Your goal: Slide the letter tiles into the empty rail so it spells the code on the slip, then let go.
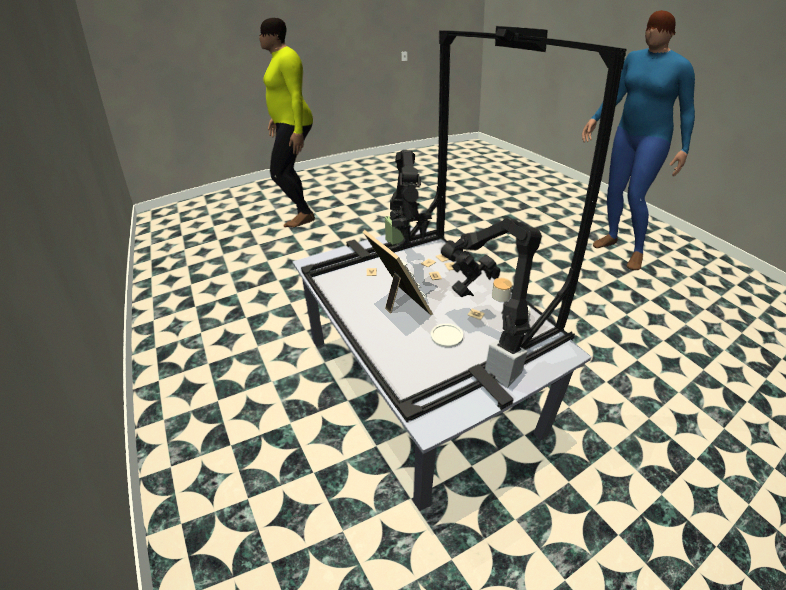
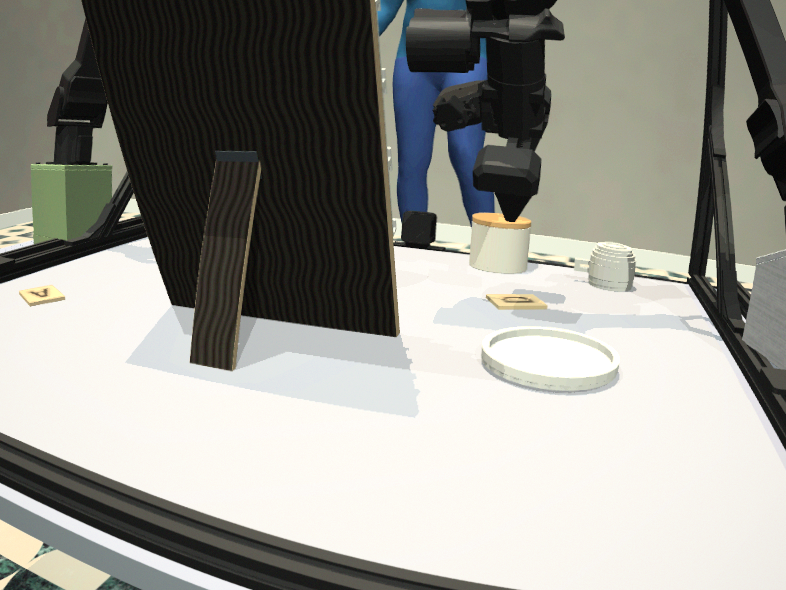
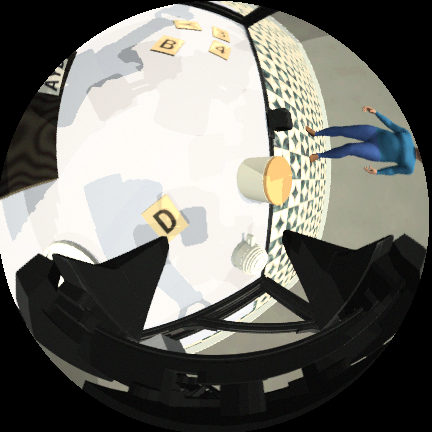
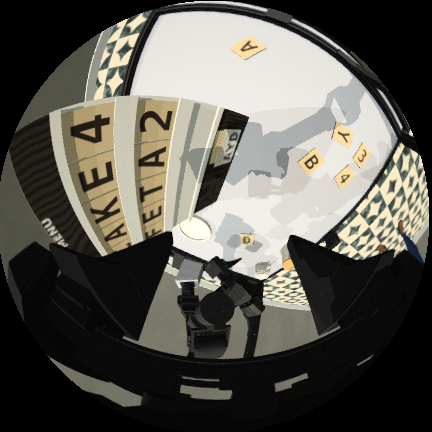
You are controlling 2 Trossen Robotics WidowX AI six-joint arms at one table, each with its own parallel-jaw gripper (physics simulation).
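Frame: origin at the left arm's base, x ahead, y left, z up, level; millimetres.
Where they show: left gripper, between the fingertips: (image 1: pixel 481 287) (image 2: pixel 516 194) (image 3: pixel 226 239) (image 4: pixel 251 269); right gripper, between the fingertips: (image 1: pixel 415 240) (image 4: pixel 232 239); left arm's base, origin of its link: (image 1: pixel 509 347) (image 4: pixel 187 283); right arm's base, origin of its link: (image 2: pixel 71 164).
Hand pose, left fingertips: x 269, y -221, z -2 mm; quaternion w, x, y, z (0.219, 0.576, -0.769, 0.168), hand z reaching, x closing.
Observation:
Each offset is from my left fingertips to the top centre of the thing. "spot": to the spot under its first point.
The upright board (image 1: pixel 406 279) (image 2: pixel 304 190) bears two filled tile rows and an empty rail {dx +253, dy +168, dz +44 mm} (image 4: pixel 182 195). The slip {dx +288, dy +119, dz -53 mm} (image 3: pixel 54 80) (image 4: pixel 231 142) shows AYD. Tile D {dx -6, dy +24, dz -114 mm} (image 1: pixel 475 313) (image 2: pixel 516 301) (image 3: pixel 165 218) (image 4: pixel 246 240) lies flat, near the plate. Tile A {dx +528, dy +99, dz -114 mm} (image 1: pixel 371 271) (image 2: pixel 41 294) (image 4: pixel 248 48) lies apart. Tiles B {dx +294, dy -75, dz -114 mm} (image 3: pixel 168 45) (image 4: pixel 311 161), Y {dx +388, dy -138, dz -114 mm} (image 3: pixel 187 25) (image 4: pixel 343 135), 3 (image 3: pixel 220 34) (image 4: pixel 361 155) and 4 {dx +291, dy -188, dz -114 mm} (image 3: pixel 220 50) (image 4: pixel 344 177) lie grouped. My left gripper (image 3: pixel 226 239) is open and empty above the table near D. My right gripper (image 4: pixel 232 239) is open and empty beside the board's tile side.
A white plate {dx -3, dy +210, dz -103 mm} (image 1: pixel 446 335) (image 2: pixel 549 362) (image 4: pixel 195 228) lies near the board's end. An orange-lidded jar {dx -12, dy -152, dz -50 mm} (image 1: pixel 501 290) (image 2: pixel 499 244) (image 3: pixel 265 180) and a ribbed white pot {dx -148, dy -87, dz -63 mm} (image 2: pixel 611 266) (image 3: pixel 250 257) stand near the table edge. A prop leg {spot: dx +264, dy +226, dz -37 mm} (image 2: pixel 225 260) supports the board from behind.

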